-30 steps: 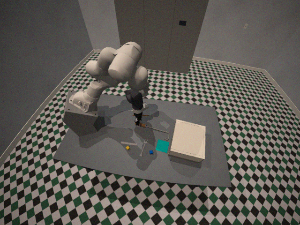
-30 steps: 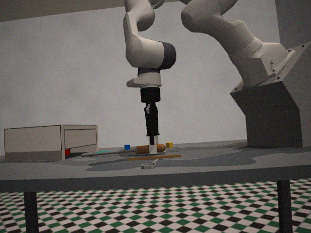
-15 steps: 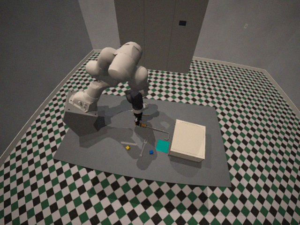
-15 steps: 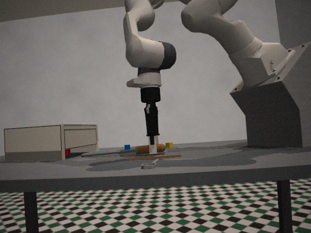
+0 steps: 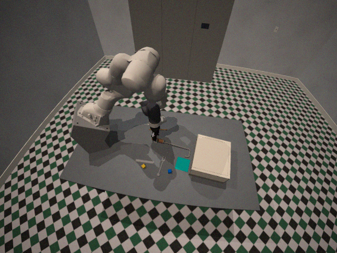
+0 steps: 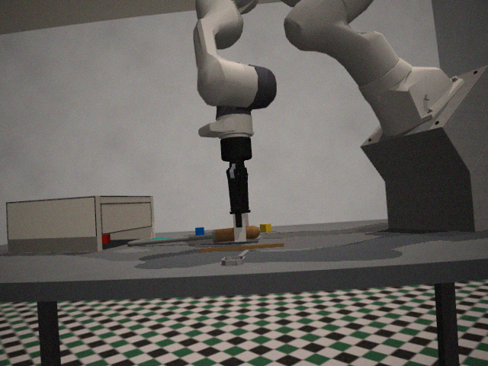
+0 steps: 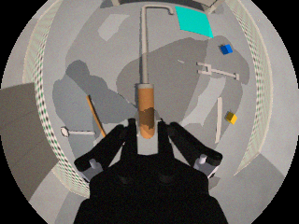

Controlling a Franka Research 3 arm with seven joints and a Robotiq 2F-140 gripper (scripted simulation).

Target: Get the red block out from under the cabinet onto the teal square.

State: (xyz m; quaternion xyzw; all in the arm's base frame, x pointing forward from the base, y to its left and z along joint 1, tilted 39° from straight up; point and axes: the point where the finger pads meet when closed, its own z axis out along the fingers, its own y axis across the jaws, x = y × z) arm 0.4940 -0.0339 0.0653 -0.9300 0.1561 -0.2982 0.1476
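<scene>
Right now my hand is 23 cm short of the teal square, 21 cm to the left of it and 4 cm above it. The rest, counted from my hand: grey stick (20 cm to the right, 8 cm behind, 4 cm below); hook tool (13 cm ahead, 7 cm to the right, 2 cm below); thin wooden rod (12 cm to the left, 3 cm below, 1 cm ahead).
</scene>
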